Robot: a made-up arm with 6 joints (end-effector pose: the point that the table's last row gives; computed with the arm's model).
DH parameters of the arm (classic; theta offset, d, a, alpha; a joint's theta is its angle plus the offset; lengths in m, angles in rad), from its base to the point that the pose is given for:
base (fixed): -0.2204 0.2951 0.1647 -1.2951
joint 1: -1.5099 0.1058 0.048 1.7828
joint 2: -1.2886 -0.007 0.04 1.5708
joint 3: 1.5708 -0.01 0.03 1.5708
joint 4: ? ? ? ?
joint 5: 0 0 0.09 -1.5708
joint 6: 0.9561 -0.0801 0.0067 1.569
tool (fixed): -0.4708 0.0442 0 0
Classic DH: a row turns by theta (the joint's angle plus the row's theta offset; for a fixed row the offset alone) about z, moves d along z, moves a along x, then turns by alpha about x.
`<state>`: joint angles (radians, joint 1 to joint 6).
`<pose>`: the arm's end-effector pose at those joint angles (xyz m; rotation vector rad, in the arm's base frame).
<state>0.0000 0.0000 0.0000 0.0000 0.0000 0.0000</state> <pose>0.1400 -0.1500 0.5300 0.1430 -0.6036 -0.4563</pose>
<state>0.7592 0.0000 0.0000 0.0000 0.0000 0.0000</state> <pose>0.3161 -0.1689 0.4588 0.1797 0.1478 -0.3230</pose>
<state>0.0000 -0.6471 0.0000 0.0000 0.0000 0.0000</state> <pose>0.1400 -0.2061 0.3771 0.7581 -0.4379 -0.6401</pose>
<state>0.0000 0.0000 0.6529 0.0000 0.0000 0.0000</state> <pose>0.0530 -0.0868 0.5300 -0.0607 -0.6446 -1.0871</pose>
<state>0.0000 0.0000 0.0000 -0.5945 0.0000 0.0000</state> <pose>0.2274 -0.1500 0.5155 0.0030 -0.0203 -0.4708</pose>
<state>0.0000 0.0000 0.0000 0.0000 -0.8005 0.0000</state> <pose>0.1400 -0.2190 0.4331 0.9036 -0.3918 -0.6791</pose>
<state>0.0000 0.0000 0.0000 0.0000 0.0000 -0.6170</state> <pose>0.1205 -0.1500 0.5110 0.2881 -1.2081 -0.4104</pose>
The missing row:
joint 4: -1.5708 0.08 0.02 -1.5708
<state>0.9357 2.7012 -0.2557 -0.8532 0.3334 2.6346</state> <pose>0.2811 0.2321 0.3195 1.6390 0.1411 1.9221</pose>
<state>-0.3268 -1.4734 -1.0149 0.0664 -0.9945 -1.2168</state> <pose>0.3530 0.0008 0.2161 -2.9629 0.4265 0.6976</pose>
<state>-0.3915 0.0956 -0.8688 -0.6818 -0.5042 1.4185</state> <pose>0.3098 -0.0843 0.5063 -0.5494 1.1926 0.0290</pose>
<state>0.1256 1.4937 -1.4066 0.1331 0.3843 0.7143</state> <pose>0.2985 0.2250 0.4738 -1.5089 0.4316 1.1072</pose>
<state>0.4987 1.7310 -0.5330 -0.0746 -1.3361 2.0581</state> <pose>0.3929 0.0514 0.4877 -1.0477 2.2256 -0.3027</pose>
